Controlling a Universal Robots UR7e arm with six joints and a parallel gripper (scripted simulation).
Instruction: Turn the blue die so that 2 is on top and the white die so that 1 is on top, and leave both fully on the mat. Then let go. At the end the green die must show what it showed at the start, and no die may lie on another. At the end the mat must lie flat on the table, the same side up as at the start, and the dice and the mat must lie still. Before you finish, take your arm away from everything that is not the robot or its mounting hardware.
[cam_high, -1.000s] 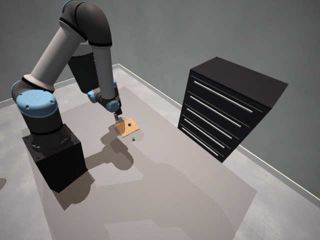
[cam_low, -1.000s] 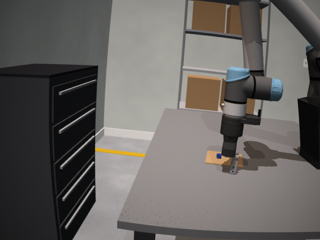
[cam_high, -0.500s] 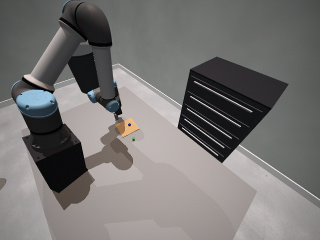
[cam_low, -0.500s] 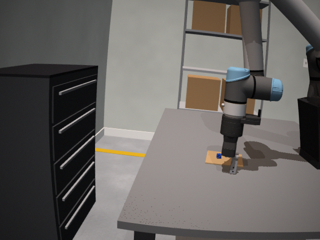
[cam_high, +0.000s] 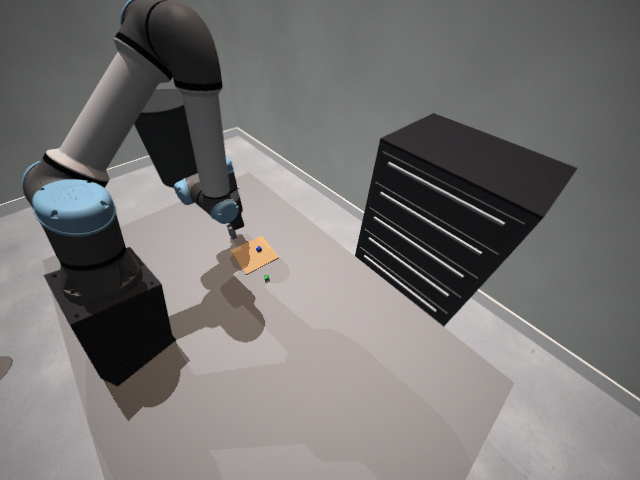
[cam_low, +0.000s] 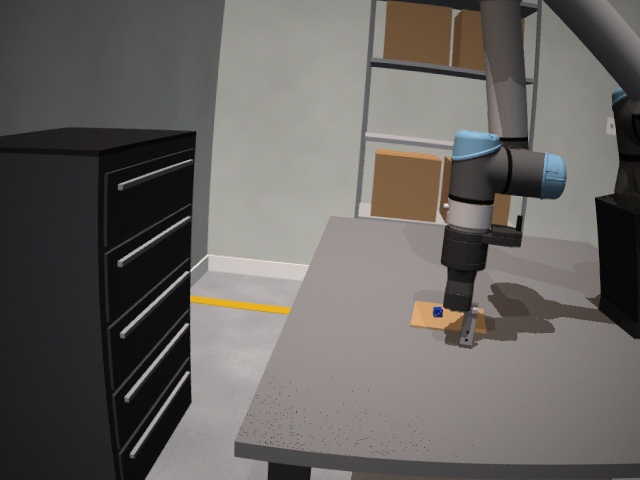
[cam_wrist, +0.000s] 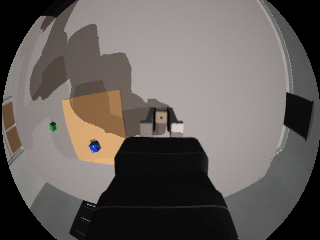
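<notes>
The orange mat lies 4 cm ahead of my hand, 13 cm to the right of it and 2 cm below it. From my hand the other things lie so: green die 4 cm ahead, 26 cm to the right, 2 cm below; white die 1 cm below; blue die 7 cm ahead, 12 cm to the right, 1 cm below.
</notes>
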